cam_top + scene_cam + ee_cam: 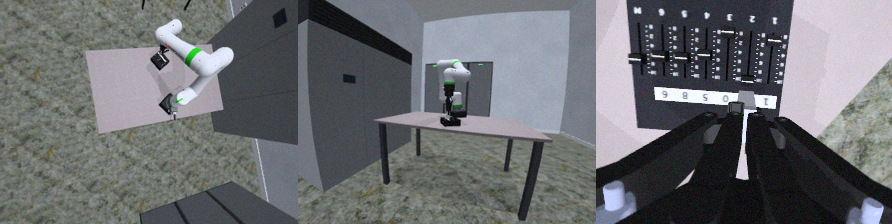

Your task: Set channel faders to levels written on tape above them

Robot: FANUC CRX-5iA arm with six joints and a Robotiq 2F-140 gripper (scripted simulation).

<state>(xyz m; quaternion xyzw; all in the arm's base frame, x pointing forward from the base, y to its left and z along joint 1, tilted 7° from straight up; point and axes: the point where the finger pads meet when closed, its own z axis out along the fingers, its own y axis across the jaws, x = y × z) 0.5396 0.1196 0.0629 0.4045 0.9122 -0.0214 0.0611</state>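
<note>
The channel 2 cap lies 3 cm below my hand, 2 cm to the left of it and 2 cm behind it. The rest, counted from my hand: channel 3 cap 6 cm behind, 4 cm to the left, 3 cm below; master fader cap 11 cm behind, 5 cm to the right, 3 cm below; channel 1 cap 6 cm to the left, 3 cm below, 3 cm behind.
</note>
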